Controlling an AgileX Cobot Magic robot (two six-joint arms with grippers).
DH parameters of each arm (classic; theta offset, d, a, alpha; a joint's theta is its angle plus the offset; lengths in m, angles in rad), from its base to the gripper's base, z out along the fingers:
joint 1: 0 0.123 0 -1.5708
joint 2: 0.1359 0 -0.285 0
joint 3: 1.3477 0 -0.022 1.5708
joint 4: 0 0.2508 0 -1.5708
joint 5: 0 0 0.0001 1.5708
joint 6: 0 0.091 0 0
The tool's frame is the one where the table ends.
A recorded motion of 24 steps. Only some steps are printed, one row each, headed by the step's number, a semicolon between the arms.
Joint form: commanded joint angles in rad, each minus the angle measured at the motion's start. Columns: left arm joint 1, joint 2, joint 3, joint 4, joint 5, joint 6; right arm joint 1, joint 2, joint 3, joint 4, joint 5, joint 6.
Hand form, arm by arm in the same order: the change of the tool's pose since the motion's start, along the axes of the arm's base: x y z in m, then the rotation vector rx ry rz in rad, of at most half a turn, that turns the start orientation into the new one. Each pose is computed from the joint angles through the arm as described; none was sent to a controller.
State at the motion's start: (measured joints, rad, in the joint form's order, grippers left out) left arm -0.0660 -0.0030 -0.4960 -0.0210 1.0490 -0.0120; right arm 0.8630 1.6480 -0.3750 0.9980 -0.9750 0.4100
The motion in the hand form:
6: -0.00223 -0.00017 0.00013 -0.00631 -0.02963 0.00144; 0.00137 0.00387 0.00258 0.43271 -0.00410 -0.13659
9: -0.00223 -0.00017 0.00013 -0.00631 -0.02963 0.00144; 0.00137 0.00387 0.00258 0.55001 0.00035 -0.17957
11: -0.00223 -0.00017 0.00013 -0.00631 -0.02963 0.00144; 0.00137 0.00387 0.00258 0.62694 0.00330 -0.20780
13: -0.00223 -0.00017 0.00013 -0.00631 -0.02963 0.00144; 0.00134 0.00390 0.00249 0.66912 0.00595 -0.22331
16: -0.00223 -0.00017 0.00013 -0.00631 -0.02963 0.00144; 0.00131 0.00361 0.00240 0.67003 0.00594 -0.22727
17: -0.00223 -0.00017 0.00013 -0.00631 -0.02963 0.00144; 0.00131 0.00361 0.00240 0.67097 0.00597 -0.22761
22: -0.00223 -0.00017 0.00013 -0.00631 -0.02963 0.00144; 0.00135 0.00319 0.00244 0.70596 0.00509 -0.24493
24: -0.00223 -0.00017 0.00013 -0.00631 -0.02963 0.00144; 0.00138 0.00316 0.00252 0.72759 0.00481 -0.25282
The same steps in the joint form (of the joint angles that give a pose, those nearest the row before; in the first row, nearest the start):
6: 0.0030 -0.0200 0.0030 -0.0040 -0.0130 -0.0010; 0.0040 0.0010 -0.0090 -0.0220 -0.0090 0.4610
9: 0.0030 -0.0200 0.0030 -0.0040 -0.0130 -0.0010; 0.0040 0.0010 -0.0090 -0.0220 -0.0090 0.5860
11: 0.0030 -0.0200 0.0030 -0.0040 -0.0130 -0.0010; 0.0040 0.0010 -0.0090 -0.0220 -0.0090 0.6680
13: 0.0030 -0.0200 0.0030 -0.0040 -0.0130 -0.0010; 0.0040 0.0010 -0.0090 -0.0220 -0.0080 0.7130
16: 0.0030 -0.0200 0.0030 -0.0040 -0.0130 -0.0010; 0.0040 0.0010 -0.0090 -0.0180 -0.0080 0.7130
17: 0.0030 -0.0200 0.0030 -0.0040 -0.0130 -0.0010; 0.0040 0.0010 -0.0090 -0.0180 -0.0080 0.7140
22: 0.0030 -0.0200 0.0030 -0.0040 -0.0130 -0.0010; 0.0040 0.0010 -0.0090 -0.0130 -0.0100 0.7500
24: 0.0030 -0.0200 0.0030 -0.0040 -0.0130 -0.0010; 0.0040 0.0010 -0.0090 -0.0130 -0.0110 0.7730

